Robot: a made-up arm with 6 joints.
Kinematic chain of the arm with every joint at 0, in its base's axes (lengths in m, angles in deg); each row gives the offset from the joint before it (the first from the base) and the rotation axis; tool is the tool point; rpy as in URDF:
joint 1: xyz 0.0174 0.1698 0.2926 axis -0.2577 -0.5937 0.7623
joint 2: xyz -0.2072 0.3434 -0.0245 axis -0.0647 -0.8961 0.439
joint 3: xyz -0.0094 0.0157 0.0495 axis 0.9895 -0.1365 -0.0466
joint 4: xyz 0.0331 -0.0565 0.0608 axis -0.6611 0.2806 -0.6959
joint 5: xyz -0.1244 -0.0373 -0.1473 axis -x
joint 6: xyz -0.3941 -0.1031 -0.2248 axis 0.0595 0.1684 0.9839
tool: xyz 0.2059 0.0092 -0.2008 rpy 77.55 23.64 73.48
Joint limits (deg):
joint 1: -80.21..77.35
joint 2: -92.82..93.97
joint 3: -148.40..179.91
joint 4: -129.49..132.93
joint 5: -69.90..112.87
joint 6: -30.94..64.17
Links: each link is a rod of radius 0.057 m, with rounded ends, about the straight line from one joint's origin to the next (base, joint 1, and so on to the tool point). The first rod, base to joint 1, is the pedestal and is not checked.
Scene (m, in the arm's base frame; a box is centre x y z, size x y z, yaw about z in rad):
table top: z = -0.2
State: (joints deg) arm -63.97 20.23 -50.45 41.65 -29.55 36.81
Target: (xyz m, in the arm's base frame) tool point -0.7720 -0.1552 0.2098
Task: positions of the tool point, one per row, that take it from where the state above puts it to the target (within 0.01 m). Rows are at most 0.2 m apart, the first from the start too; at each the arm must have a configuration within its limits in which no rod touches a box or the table.
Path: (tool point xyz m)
1: -0.4958 0.5532 0.2871
2: -0.5928 0.4352 0.2765
3: -0.6647 0.3090 0.2659
4: -0.7143 0.1828 0.2563
5: -0.7461 0.0621 0.2463
6: -0.7644 -0.0505 0.2323
7: -0.7720 -0.1552 0.2098

